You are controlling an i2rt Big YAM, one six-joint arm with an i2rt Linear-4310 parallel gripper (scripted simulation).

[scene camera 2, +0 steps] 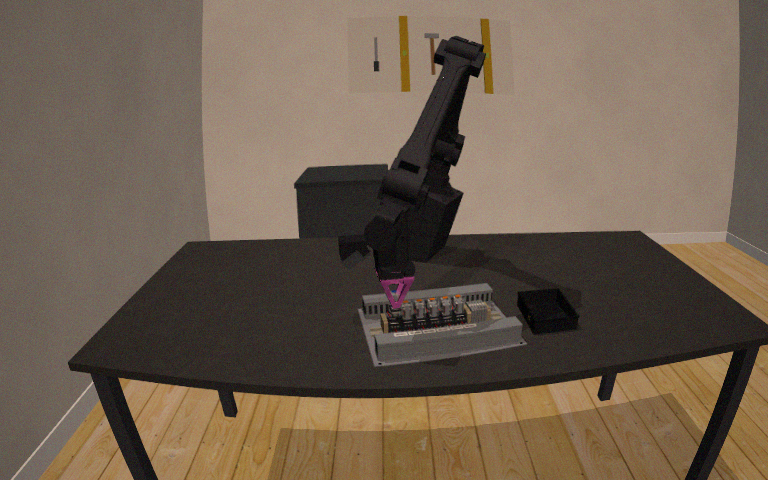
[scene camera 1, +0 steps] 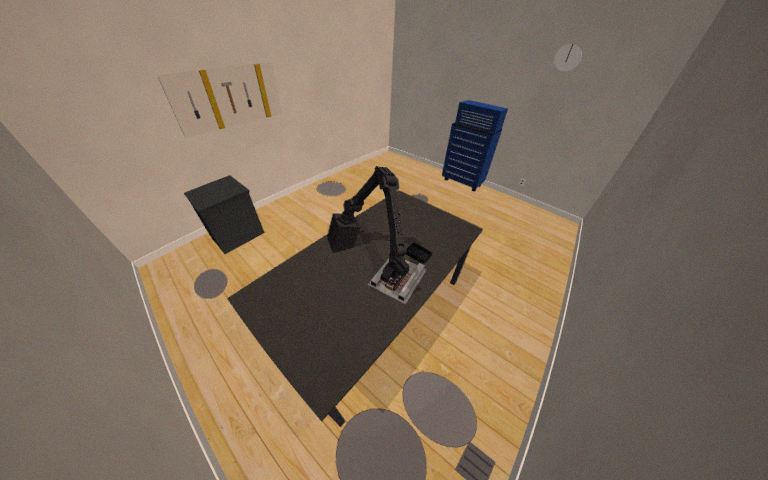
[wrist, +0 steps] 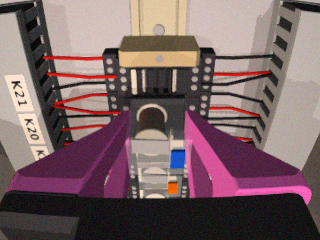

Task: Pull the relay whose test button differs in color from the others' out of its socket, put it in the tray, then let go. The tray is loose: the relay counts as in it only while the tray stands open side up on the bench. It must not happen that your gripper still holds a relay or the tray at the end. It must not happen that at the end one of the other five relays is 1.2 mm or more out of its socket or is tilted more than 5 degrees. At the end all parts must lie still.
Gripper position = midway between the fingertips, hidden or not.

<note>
I see my gripper (scene camera 2: 394, 305), a relay (wrist: 158, 140) and a black tray (scene camera 2: 549, 303).
My gripper shows as well in the wrist view (wrist: 158, 120). The wrist view misses the black tray: it is out of frame.
</note>
